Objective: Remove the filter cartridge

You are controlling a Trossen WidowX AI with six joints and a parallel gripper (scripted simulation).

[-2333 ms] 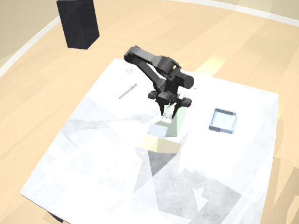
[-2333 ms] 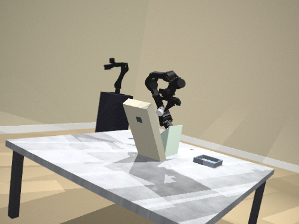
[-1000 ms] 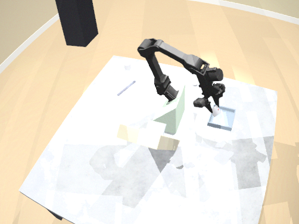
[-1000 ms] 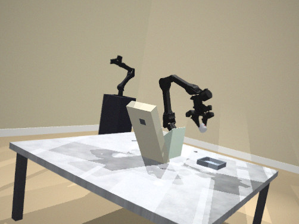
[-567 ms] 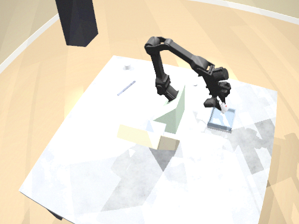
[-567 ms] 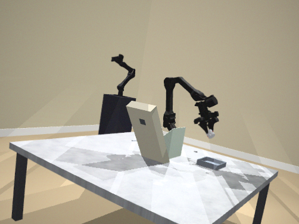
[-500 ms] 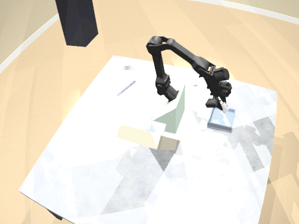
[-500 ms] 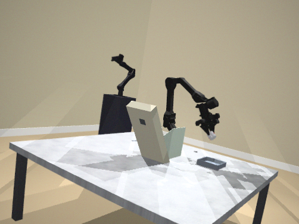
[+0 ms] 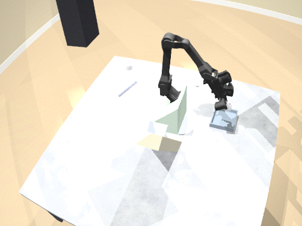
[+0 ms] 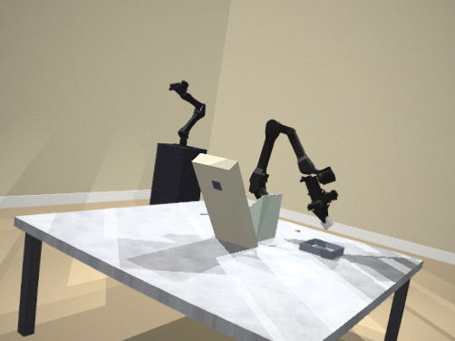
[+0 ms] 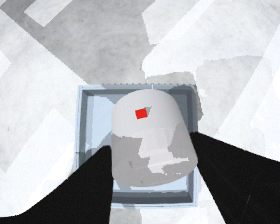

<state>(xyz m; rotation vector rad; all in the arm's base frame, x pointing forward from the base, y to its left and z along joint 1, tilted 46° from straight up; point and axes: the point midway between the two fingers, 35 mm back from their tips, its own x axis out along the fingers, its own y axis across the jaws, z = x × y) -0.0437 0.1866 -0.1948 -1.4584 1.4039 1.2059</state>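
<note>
Right now the tray is 10 mm behind my gripper tip and 130 mm below it. Also, from my gripper tip: round filter cartridge right at my gripper tip.
</note>
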